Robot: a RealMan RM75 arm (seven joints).
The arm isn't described. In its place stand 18 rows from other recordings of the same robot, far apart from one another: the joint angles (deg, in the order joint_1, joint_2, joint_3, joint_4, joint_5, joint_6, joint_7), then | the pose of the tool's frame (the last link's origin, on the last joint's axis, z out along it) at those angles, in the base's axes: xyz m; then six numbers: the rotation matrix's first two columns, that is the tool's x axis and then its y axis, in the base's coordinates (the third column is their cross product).
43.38 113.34 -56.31 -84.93 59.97 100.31 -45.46 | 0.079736 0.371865 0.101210 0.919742 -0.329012 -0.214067 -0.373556 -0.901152 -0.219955
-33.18 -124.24 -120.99 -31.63 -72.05 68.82 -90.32 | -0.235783 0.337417 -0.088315 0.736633 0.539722 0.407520 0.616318 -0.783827 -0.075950
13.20 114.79 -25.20 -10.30 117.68 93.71 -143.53 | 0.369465 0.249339 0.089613 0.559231 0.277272 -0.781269 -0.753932 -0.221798 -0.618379
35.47 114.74 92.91 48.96 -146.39 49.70 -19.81 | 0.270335 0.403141 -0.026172 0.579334 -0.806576 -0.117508 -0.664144 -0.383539 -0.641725
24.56 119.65 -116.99 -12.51 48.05 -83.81 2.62 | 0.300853 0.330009 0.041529 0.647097 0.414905 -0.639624 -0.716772 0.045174 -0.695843
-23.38 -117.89 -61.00 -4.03 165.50 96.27 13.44 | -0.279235 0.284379 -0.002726 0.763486 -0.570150 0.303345 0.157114 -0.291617 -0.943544
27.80 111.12 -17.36 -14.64 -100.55 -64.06 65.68 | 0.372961 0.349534 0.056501 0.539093 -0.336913 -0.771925 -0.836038 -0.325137 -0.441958
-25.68 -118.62 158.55 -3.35 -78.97 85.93 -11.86 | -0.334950 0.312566 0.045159 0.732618 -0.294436 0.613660 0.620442 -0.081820 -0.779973
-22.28 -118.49 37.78 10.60 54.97 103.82 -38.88 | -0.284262 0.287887 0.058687 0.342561 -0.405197 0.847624 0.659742 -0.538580 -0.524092
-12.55 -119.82 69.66 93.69 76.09 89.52 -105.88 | -0.094556 0.271146 0.086320 0.687043 -0.031471 0.725935 0.108702 -0.983367 -0.145509
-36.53 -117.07 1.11 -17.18 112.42 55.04 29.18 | -0.262102 0.326780 -0.114214 0.933419 -0.357069 0.035084 -0.202377 -0.604723 -0.770294
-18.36 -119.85 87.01 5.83 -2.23 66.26 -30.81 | -0.375793 0.290951 -0.001346 0.485384 0.066816 0.871744 0.874286 -0.042881 -0.483513
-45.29 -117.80 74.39 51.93 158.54 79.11 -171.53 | -0.225621 0.392259 -0.014373 0.313346 0.948847 -0.038786 0.747814 -0.271719 -0.605758
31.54 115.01 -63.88 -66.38 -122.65 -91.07 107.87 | 0.200311 0.352881 0.031791 0.943916 -0.321491 -0.075270 -0.329708 -0.929983 -0.162558
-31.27 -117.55 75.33 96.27 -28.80 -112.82 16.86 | -0.169286 0.309557 0.058820 0.516414 0.830021 -0.210671 0.671147 -0.545092 -0.502431
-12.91 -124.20 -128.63 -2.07 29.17 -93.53 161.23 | -0.347240 0.230798 0.009421 0.576862 -0.272890 0.769910 0.790560 -0.050650 -0.610287
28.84 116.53 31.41 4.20 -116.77 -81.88 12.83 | 0.303189 0.339097 0.023213 0.672078 0.275732 -0.687229 -0.644172 -0.239983 -0.726258
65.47 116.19 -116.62 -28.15 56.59 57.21 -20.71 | 0.157292 0.401617 -0.110494 0.683690 -0.636973 0.356136 -0.459405 -0.754842 -0.468145
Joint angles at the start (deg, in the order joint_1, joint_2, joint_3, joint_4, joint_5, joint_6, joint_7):
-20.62 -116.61 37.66 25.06 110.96 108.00 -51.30
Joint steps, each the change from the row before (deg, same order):
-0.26 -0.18 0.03 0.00 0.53 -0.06 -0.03
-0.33 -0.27 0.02 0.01 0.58 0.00 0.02
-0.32 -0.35 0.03 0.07 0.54 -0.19 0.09
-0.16 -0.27 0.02 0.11 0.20 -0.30 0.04
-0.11 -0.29 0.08 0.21 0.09 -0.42 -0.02
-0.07 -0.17 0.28 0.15 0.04 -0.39 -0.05
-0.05 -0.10 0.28 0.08 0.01 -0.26 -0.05
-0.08 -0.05 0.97 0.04 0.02 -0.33 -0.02
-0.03 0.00 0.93 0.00 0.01 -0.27 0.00
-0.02 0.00 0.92 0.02 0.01 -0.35 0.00
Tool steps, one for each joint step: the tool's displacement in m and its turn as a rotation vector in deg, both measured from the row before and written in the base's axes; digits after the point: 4 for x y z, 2 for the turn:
0.0012 0.0002 -0.0020 -0.51 0.18 -0.27
0.0018 0.0003 -0.0025 -0.56 0.11 -0.42
0.0019 0.0006 -0.0030 -0.40 0.20 -0.39
0.0011 0.0007 -0.0020 -0.06 0.16 -0.12
0.0009 0.0010 -0.0019 0.05 0.23 -0.02
0.0005 0.0006 -0.0016 -0.10 0.32 -0.03
0.0003 0.0003 -0.0012 -0.14 0.23 -0.05
0.0005 -0.0004 -0.0022 -0.67 0.54 -0.37
0.0001 -0.0007 -0.0019 -0.64 0.50 -0.33
-0.0001 -0.0005 -0.0019 -0.58 0.57 -0.29

